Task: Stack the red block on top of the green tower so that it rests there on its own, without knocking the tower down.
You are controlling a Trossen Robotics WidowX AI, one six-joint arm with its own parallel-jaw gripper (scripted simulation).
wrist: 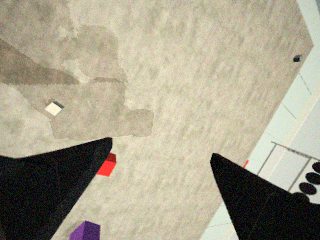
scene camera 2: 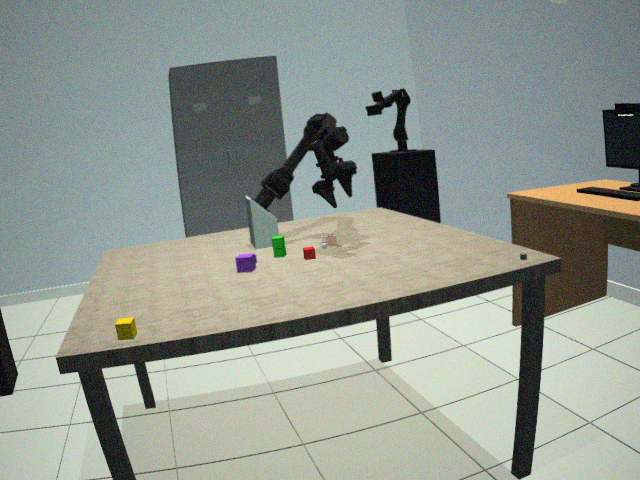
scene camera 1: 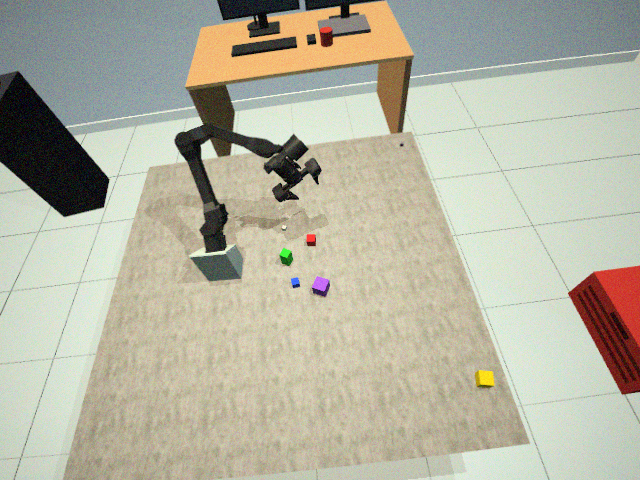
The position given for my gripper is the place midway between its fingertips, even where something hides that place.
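Note:
My gripper's open and it's holding nothing; you'd find the gripper (scene camera 2: 342, 202) there, and the wrist view has the gripper too (wrist: 161, 150), same as scene camera 1 does for the gripper (scene camera 1: 308, 191).

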